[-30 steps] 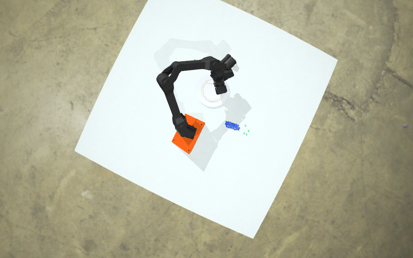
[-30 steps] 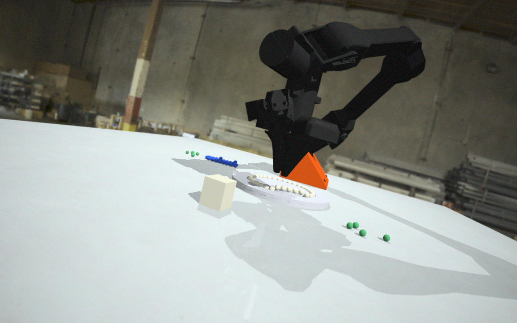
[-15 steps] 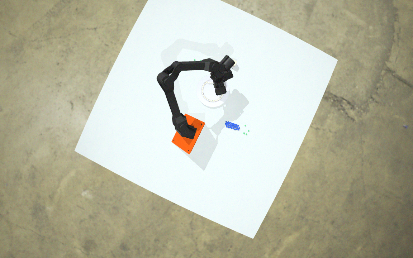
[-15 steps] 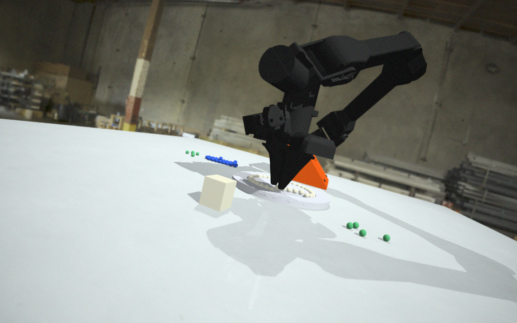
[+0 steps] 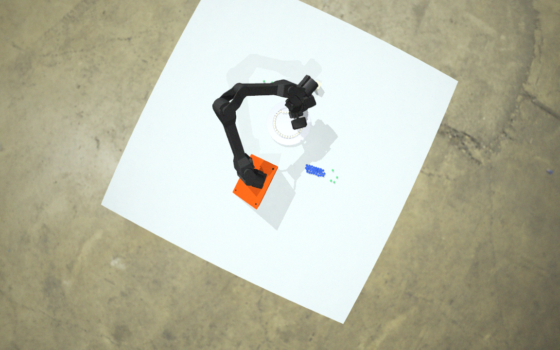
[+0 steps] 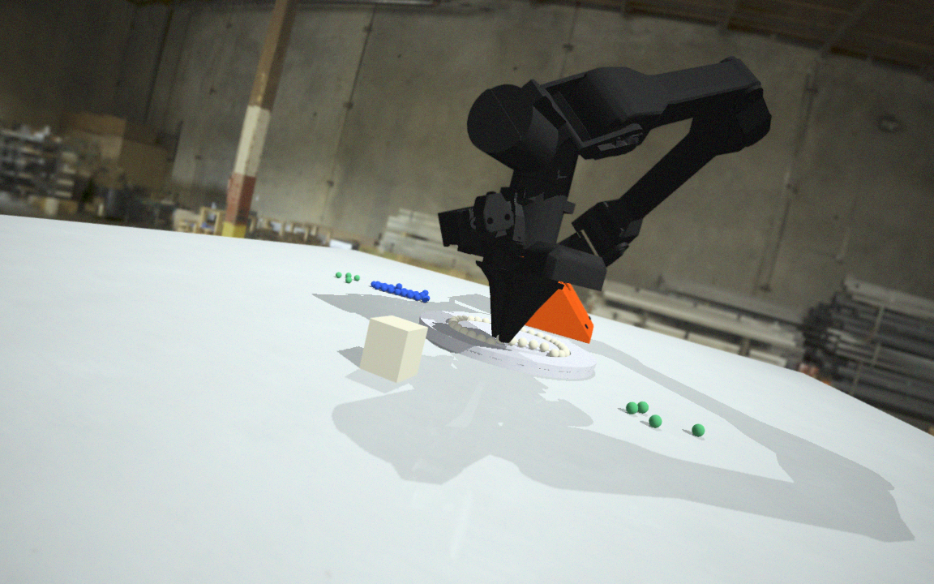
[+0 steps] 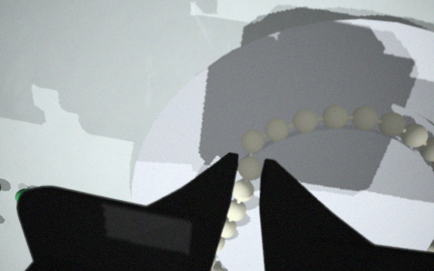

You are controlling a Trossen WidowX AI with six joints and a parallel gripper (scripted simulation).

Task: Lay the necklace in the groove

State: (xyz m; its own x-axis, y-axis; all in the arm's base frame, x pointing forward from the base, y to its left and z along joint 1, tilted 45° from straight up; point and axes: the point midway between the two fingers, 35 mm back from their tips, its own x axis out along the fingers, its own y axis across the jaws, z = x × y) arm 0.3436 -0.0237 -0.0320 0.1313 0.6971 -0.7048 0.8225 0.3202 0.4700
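Now: gripper tip 6 cm past the round bead board and 1 cm above it. Round my gripper tip: cream cube 15 cm ahead, 6 cm to the right.
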